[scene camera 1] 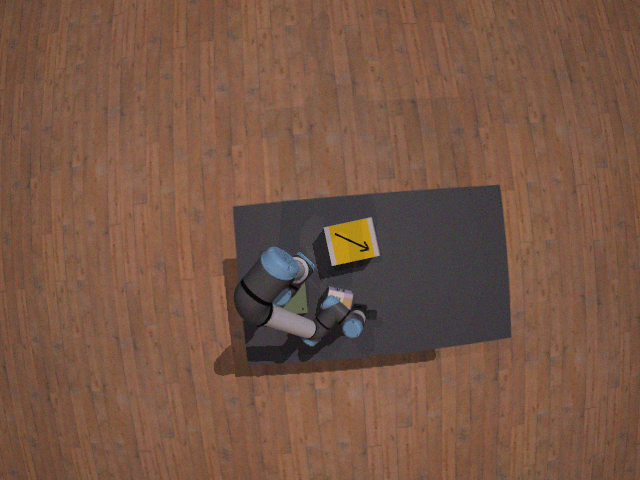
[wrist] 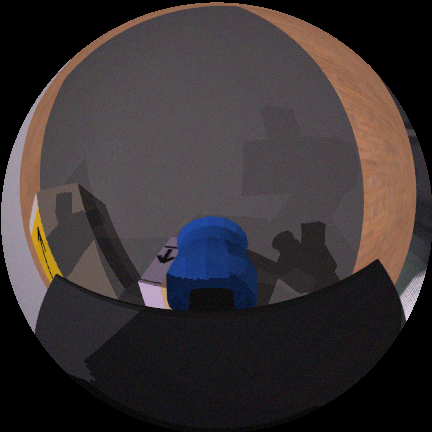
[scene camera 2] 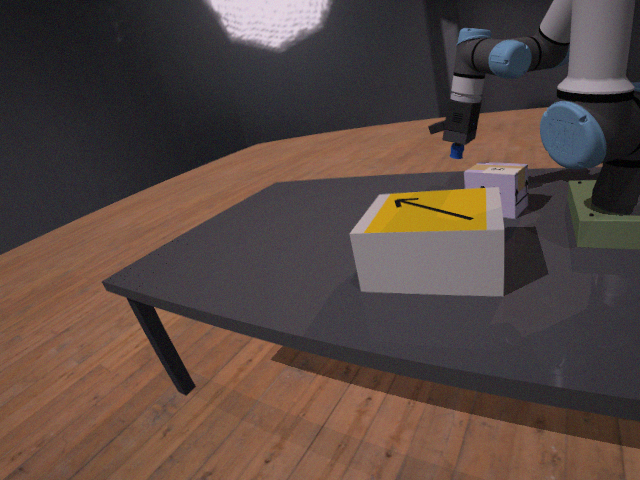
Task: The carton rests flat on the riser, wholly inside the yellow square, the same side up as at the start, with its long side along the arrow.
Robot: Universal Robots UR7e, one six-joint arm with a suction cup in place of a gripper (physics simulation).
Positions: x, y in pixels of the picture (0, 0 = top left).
My suction cup [wrist: 211, 252] is 0.05 m from the lens. A riser [wrist: 62, 237] is 0.29 m from the lens. A carton [wrist: 152, 283] is 0.14 m from the lens. The marked spots on the riser and my suction cup are 0.27 m apart.
